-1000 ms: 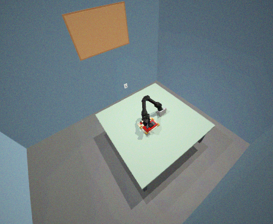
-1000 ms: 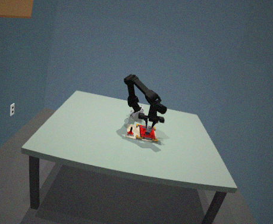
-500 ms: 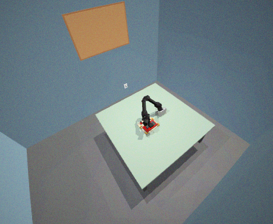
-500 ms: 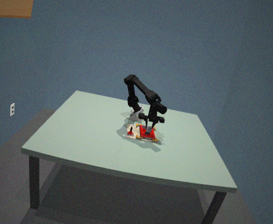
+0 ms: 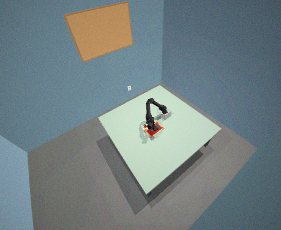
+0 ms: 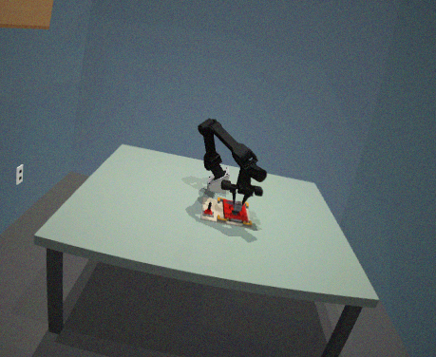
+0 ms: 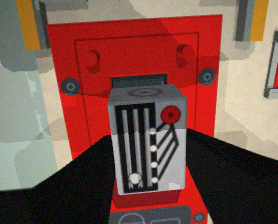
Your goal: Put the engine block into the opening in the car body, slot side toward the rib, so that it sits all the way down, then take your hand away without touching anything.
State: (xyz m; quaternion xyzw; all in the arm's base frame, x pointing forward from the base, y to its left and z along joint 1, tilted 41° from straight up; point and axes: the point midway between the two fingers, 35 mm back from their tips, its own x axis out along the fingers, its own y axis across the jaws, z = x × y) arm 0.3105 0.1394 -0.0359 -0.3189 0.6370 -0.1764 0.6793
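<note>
My gripper tip is now 1 cm above the grey engine block. From my gripper tip the other things lie so: grey holder: 12 cm to the right, 4 cm ahead, 3 cm below; pale base plate: 5 cm below, 3 cm to the right, 3 cm behind.
</note>
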